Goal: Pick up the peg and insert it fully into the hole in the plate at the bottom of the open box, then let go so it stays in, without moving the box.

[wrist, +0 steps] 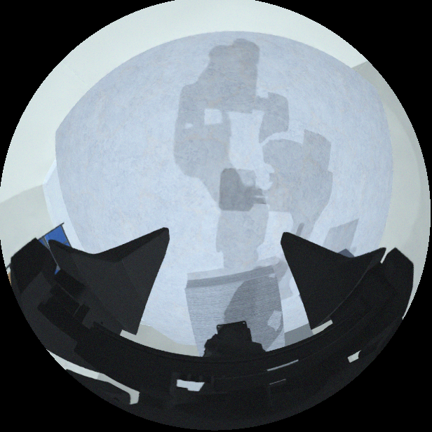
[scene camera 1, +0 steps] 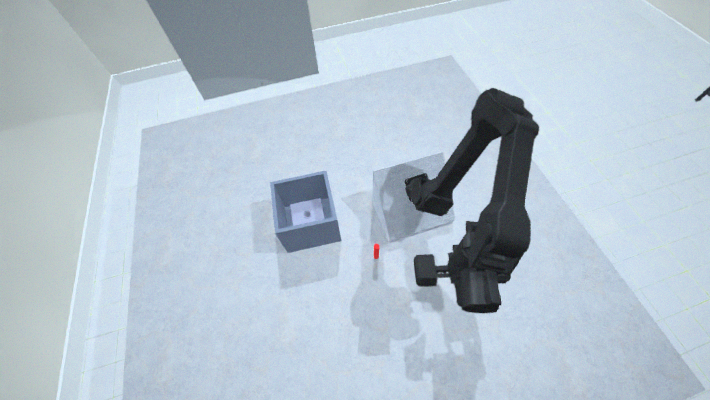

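Seen in the pictures: gripper, fingertip midpoint: [scene camera 1: 451,280]; arm's base, origin of the base link: [scene camera 1: 418,187].
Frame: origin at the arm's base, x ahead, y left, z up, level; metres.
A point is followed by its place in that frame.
Note:
The small red peg [scene camera 1: 376,251] {x 0.165, y 0.116, z -0.058 m} appears to stand upright on the floor mat, right of the box in the scene view. It does not show in the wrist view. The open blue-grey box [scene camera 1: 308,237] {x 0.327, y 0.021, z -0.044 m} [wrist: 346,252] stands to its left; a small corner shows past the finger in the wrist view. The pale plate [scene camera 1: 297,216] {x 0.341, y -0.061, z -0.059 m} with a dark round hole [scene camera 1: 307,214] {x 0.313, y -0.067, z -0.076 m} lies at the box's bottom. My gripper [scene camera 1: 464,272] [wrist: 227,236] is open and empty, above the mat and to the right of the peg in the scene view. One finger is hidden there by the arm.
The arm's base stands on a grey block [scene camera 1: 390,220] {x 0.098, y 0.047, z -0.048 m} [wrist: 207,300], behind and right of the peg in the scene view. A large grey panel [scene camera 1: 250,45] is at the upper left. The mat [scene camera 1: 200,300] {x 0.656, y 0.066, z -0.117 m} [wrist: 125,150] carries the arm's shadows.

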